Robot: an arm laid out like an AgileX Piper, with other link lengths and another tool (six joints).
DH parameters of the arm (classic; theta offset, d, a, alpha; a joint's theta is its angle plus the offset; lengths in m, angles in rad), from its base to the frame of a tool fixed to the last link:
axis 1: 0 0.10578 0 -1.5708
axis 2: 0.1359 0 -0.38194 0
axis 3: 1.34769 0 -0.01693 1.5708
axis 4: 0 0.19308 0 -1.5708
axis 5: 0 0 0 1.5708
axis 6: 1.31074 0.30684 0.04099 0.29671
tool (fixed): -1.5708 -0.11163 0 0
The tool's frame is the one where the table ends.
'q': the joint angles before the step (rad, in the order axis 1, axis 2, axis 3, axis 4, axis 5, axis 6). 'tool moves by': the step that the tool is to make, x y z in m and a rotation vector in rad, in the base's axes. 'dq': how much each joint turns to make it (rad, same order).
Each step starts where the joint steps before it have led.
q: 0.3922, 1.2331, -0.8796, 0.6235, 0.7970, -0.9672
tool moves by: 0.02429, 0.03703, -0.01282, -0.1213, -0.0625, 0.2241
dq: 0.1538, 0.1768, -0.1580, -0.1146, 0.0000, -0.0510
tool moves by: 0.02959, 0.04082, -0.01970, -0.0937, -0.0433, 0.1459
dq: 0.1031, 0.1760, -0.1608, -0.1004, 0.0068, -0.0135
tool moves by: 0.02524, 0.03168, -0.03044, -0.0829, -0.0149, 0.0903
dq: 0.0557, 0.1534, -0.1154, -0.0733, 0.0057, -0.0113
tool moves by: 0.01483, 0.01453, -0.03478, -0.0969, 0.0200, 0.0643
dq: 0.0262, 0.1207, -0.0738, -0.0654, 0.0347, -0.0059
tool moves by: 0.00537, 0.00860, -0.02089, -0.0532, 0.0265, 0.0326
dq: 0.0154, 0.0711, -0.0447, -0.0266, 0.0299, 0.0001
